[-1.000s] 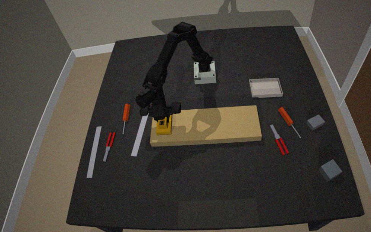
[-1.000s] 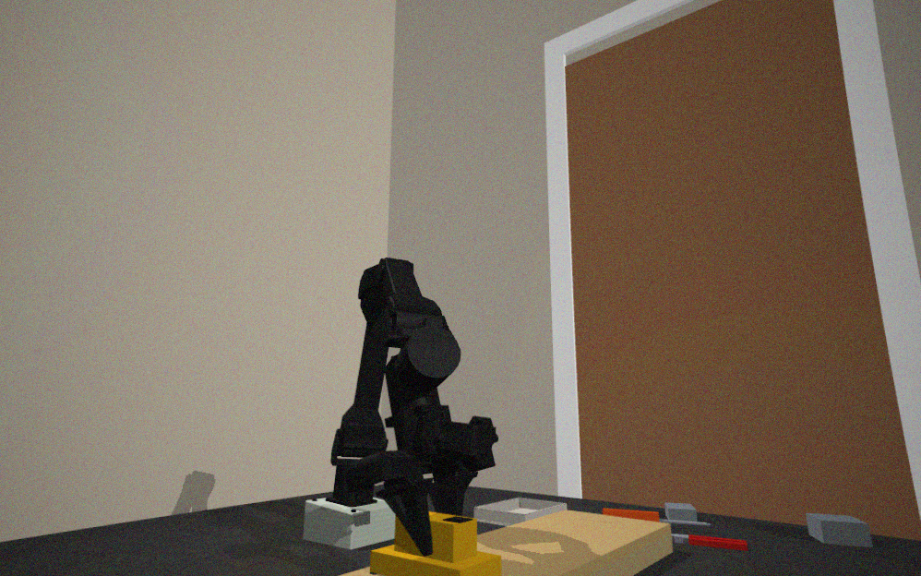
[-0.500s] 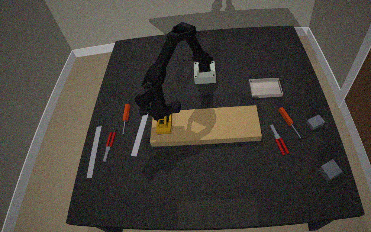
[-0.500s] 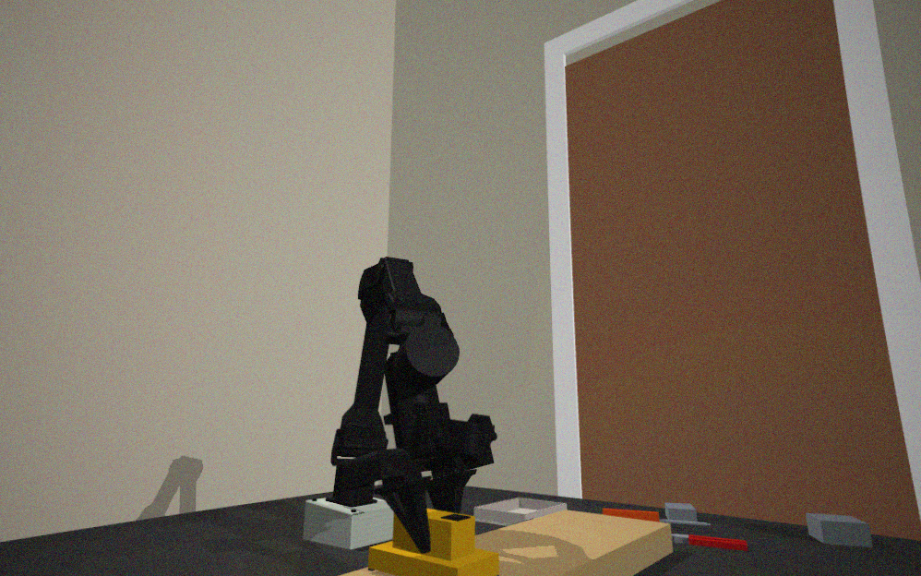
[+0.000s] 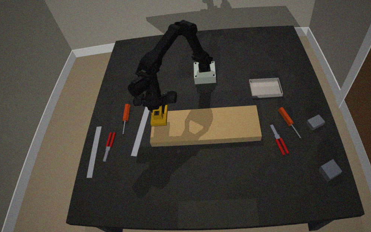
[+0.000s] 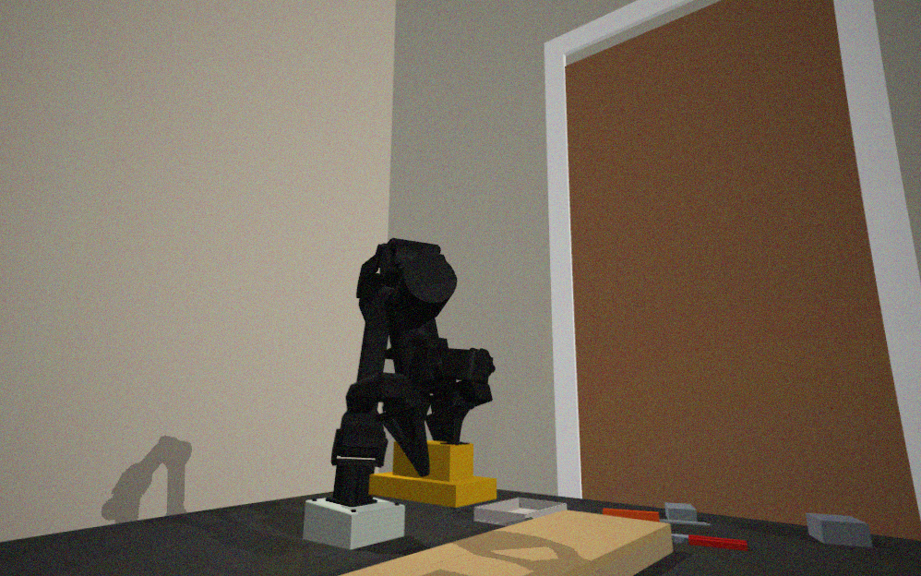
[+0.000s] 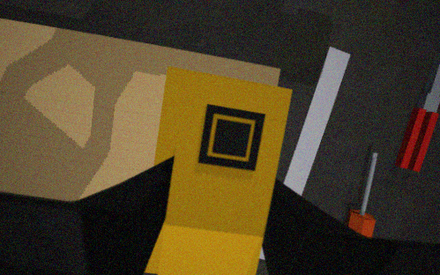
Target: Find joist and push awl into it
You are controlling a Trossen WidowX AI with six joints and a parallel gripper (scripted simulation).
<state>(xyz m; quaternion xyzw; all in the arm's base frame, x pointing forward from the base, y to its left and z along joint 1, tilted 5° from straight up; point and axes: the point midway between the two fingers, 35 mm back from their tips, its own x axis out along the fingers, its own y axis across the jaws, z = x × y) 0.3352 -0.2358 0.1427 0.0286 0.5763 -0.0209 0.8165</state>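
Right now the white tray is 19 cm behind my gripper tip, 55 cm to the left of it and 13 cm below it. The rest, counted from my gripper tip: awl: 19 cm behind, 1 cm to the right, 13 cm below; then yellow stud finder: 1 cm ahead, 2 cm above.
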